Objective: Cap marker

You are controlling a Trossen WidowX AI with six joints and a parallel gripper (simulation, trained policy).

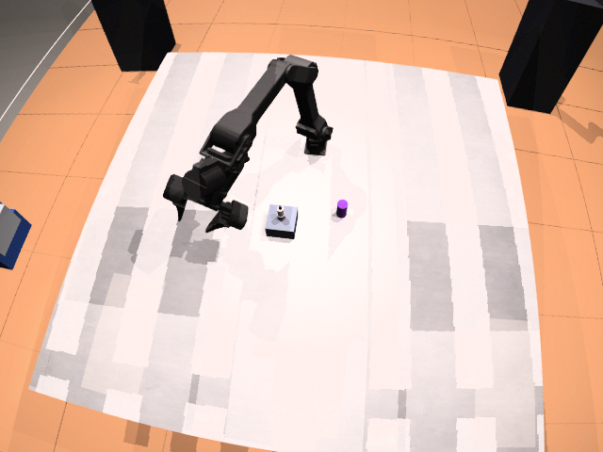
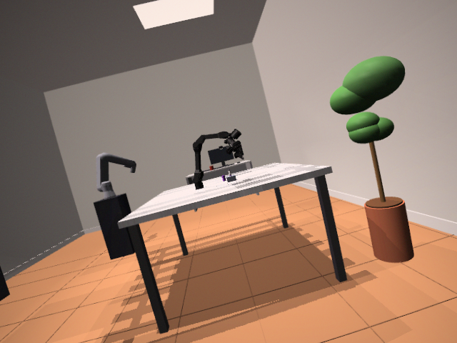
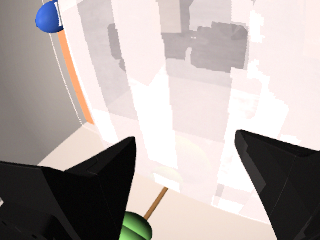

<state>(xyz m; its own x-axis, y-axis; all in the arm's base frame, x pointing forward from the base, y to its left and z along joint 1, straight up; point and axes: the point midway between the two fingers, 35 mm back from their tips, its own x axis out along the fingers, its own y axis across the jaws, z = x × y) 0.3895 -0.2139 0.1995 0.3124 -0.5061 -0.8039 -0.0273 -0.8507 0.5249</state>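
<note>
Now: gripper tip 33 cm to the right of the purple cap, 17 cm past it and 15 cm above it. Round my gripper tip: grey holder block 18 cm to the left, 15 cm below, 12 cm behind.
</note>
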